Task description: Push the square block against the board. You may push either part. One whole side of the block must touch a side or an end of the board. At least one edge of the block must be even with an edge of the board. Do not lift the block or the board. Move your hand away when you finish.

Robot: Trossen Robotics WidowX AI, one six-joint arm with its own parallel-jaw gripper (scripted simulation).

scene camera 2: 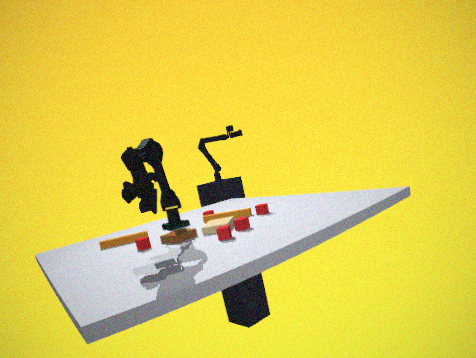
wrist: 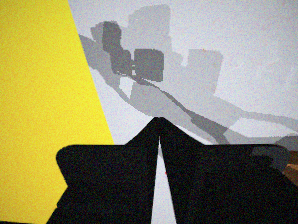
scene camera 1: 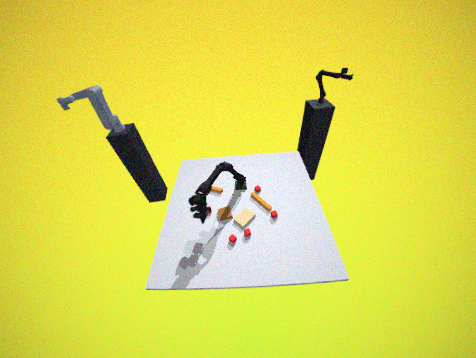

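My gripper (scene camera 2: 155,213) is holding nothing, and it's shut. The wrist view has the gripper (wrist: 158,121) too.
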